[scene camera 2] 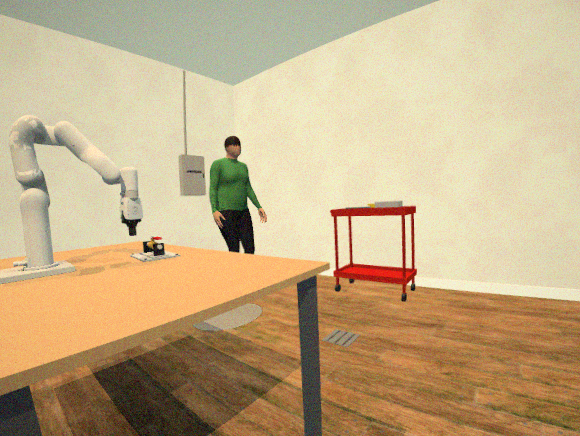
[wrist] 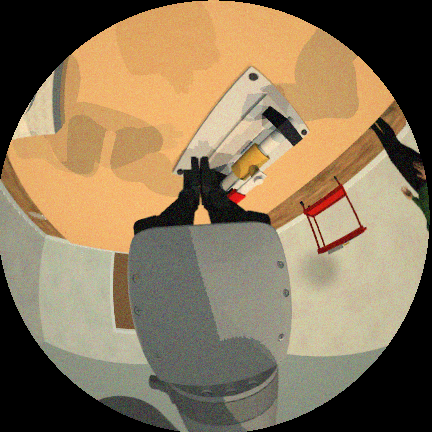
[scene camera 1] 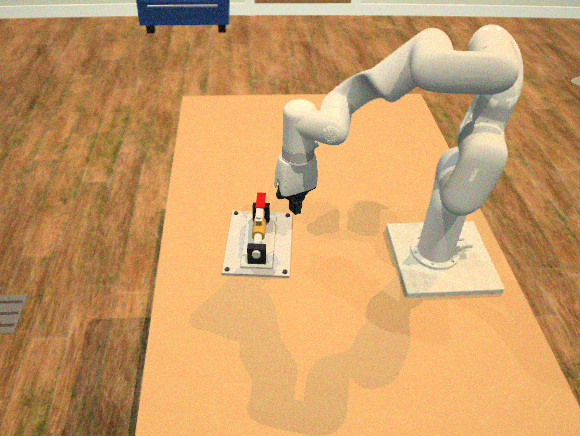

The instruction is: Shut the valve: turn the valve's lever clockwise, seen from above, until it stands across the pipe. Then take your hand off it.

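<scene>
The valve's brass body [scene camera 1: 258, 229] [wrist: 250, 161] sits in a pipe [scene camera 1: 258, 238] [wrist: 271, 144] between black blocks on a light plate [scene camera 1: 232, 260] [wrist: 220, 120]. The lever's red end [scene camera 1: 261, 200] [scene camera 2: 156, 238] [wrist: 236, 196] points to the far side in scene camera 1, and the lever lies along the pipe. My gripper [scene camera 1: 296, 212] [scene camera 2: 132, 234] [wrist: 198, 166] is shut and empty. It is above the table, to the right of the lever in scene camera 1, apart from it. In the wrist view a finger partly hides the near black block.
The table [scene camera 1: 210, 150] [scene camera 2: 150, 300] carries the arm's base plate [scene camera 1: 450, 282] on the right in scene camera 1. A person in green [scene camera 2: 231, 185] stands beyond the table, left of a red cart [scene camera 2: 372, 212] in scene camera 2. A blue cabinet [scene camera 1: 183, 14] stands at the wall.
</scene>
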